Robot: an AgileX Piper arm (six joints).
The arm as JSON. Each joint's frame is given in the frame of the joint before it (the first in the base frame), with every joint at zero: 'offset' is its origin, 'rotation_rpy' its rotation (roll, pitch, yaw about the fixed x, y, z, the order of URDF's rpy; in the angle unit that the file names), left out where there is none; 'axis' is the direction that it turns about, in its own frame. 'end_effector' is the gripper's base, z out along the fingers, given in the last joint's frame.
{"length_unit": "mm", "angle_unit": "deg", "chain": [
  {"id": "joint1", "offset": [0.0, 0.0, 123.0], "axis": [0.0, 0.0, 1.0]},
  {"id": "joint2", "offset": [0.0, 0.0, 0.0], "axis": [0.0, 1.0, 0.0]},
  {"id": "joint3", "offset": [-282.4, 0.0, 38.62], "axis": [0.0, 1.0, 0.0]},
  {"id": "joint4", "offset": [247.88, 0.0, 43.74], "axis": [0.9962, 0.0, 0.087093]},
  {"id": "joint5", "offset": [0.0, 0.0, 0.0], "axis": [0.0, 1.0, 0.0]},
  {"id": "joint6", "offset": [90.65, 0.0, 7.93], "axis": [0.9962, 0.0, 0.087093]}
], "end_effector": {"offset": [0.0, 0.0, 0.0], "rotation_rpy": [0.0, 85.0, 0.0]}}
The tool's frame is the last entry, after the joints.
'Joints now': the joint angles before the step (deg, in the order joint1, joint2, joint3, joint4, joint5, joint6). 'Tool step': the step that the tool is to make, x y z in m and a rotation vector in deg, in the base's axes. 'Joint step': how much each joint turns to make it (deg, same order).
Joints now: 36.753, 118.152, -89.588, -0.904, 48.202, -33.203
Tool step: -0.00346, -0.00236, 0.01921, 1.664, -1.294, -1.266
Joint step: 0.001, -2.585, 0.000, 0.155, 0.566, 1.271
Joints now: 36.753, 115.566, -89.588, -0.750, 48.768, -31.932
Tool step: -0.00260, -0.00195, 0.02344, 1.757, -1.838, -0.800
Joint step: 0.001, -2.564, -1.005, 0.003, 1.054, 0.846
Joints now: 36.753, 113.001, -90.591, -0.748, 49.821, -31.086
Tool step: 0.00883, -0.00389, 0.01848, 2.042, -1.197, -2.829
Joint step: -1.153, -0.307, -3.472, 0.252, 1.622, 1.740
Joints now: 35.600, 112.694, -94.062, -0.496, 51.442, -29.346
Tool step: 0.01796, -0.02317, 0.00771, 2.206, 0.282, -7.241
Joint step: -3.952, -0.047, -1.545, 0.496, 0.617, 3.516
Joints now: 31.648, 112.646, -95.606, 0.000, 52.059, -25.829
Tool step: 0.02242, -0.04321, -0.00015, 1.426, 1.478, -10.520
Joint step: -6.436, 0.000, -0.063, -0.001, 0.683, 4.529
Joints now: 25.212, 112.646, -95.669, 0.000, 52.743, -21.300
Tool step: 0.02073, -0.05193, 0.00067, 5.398, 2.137, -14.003
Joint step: -7.956, -0.001, -0.109, 3.328, 0.009, 5.937
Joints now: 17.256, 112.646, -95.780, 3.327, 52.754, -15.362
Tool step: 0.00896, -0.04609, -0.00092, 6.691, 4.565, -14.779
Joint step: -7.001, 0.000, 0.001, 4.411, 2.240, 7.808
